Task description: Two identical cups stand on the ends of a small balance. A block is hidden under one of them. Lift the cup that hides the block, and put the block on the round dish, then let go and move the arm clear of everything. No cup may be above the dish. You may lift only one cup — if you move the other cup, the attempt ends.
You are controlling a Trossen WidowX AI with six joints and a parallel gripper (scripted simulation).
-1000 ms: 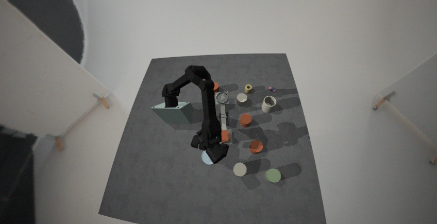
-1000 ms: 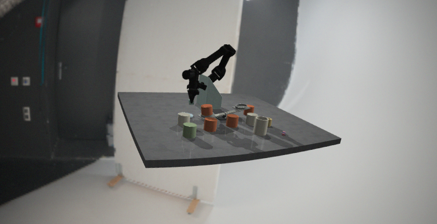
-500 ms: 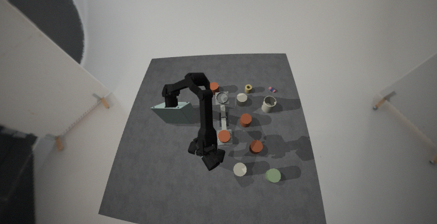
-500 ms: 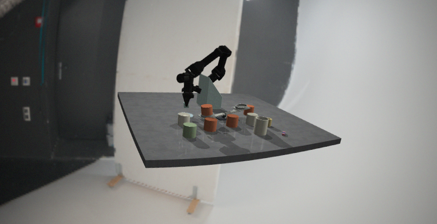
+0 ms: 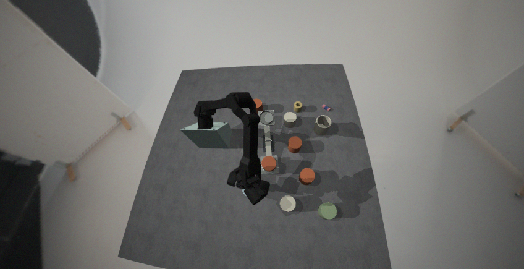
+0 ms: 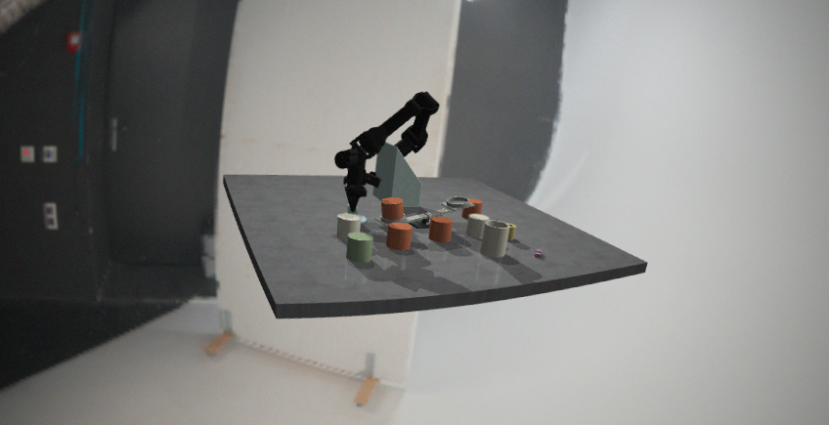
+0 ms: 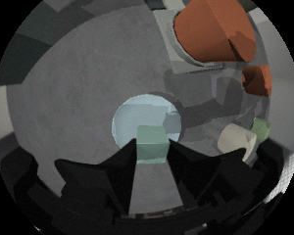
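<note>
Now: gripper tip 30 mm above the pale blue round dish. Also, from my gripper tip: orange cup: 50 mm ahead, 490 mm to the left; then pale green block: 10 mm above; then green cylinder: 330 mm ahead, 130 mm to the right.
</note>
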